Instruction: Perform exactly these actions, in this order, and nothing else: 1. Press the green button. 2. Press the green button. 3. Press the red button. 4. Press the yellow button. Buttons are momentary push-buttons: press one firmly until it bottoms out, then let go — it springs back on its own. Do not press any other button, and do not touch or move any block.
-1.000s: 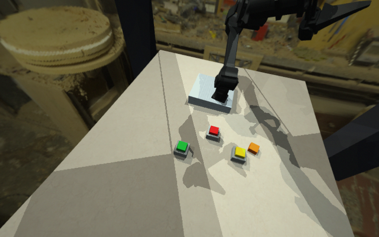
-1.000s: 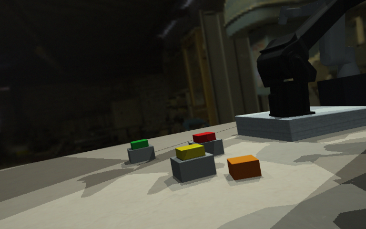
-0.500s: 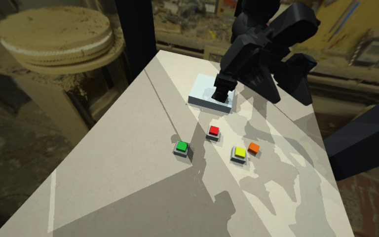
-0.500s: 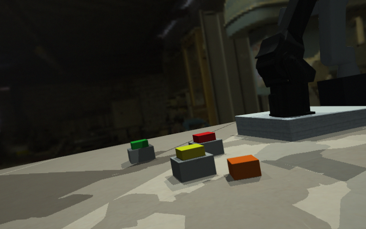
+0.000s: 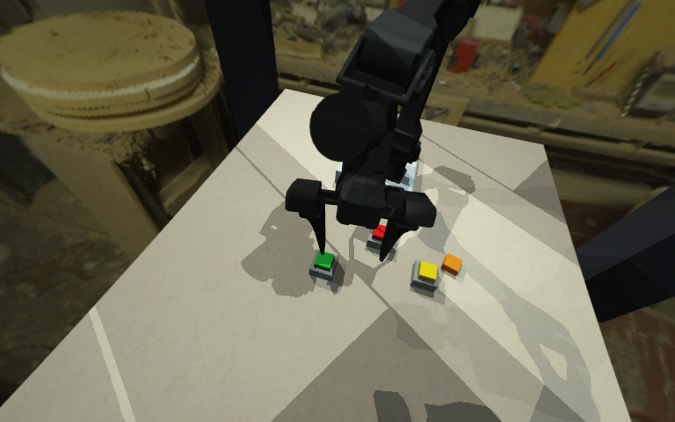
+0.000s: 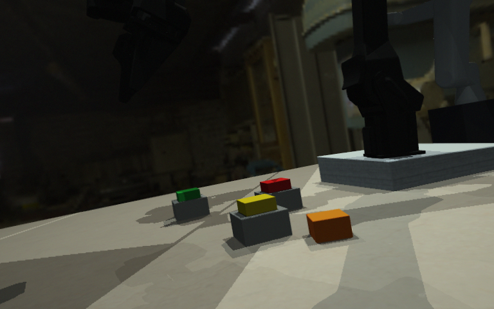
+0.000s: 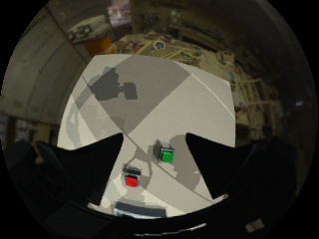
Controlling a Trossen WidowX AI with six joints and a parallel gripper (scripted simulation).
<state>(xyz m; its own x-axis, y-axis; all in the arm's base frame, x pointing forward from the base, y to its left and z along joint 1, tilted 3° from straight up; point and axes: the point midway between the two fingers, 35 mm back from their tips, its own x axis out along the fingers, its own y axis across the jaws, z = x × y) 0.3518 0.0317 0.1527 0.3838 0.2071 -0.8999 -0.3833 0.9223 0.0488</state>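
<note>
My gripper tip is 5 cm past the green button, 7 cm to the left of it and 15 cm above it. Also, from my gripper tip: yellow button: 13 cm behind, 12 cm to the left, 15 cm below; then orange block: 19 cm behind, 17 cm to the left, 17 cm below; then red button: 17 cm behind, 1 cm to the left, 15 cm below.
</note>
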